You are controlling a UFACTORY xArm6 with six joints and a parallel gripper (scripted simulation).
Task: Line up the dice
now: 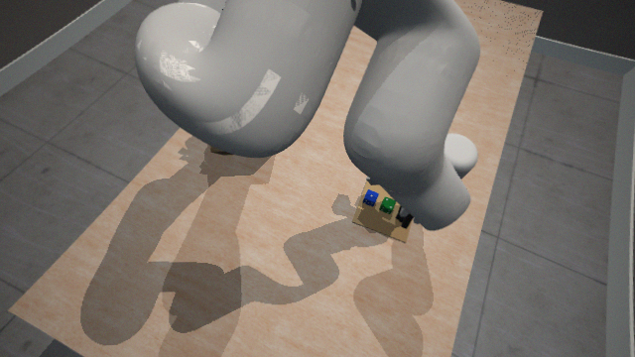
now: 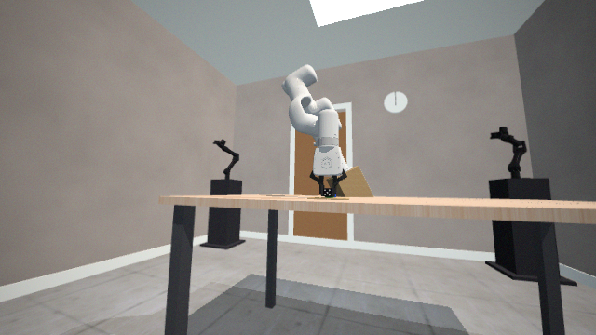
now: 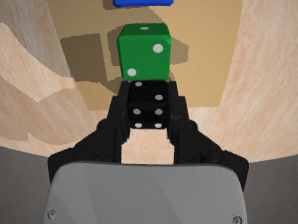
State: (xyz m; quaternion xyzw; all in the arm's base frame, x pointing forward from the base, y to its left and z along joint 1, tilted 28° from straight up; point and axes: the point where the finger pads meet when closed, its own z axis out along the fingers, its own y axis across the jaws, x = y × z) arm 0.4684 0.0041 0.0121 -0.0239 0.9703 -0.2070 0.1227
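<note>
The black die is 1 cm below my hand. Also, from my hand: tan mat (5 cm behind, 3 cm below); green die (5 cm behind, 1 cm below); blue die (9 cm behind, 1 cm below).
</note>
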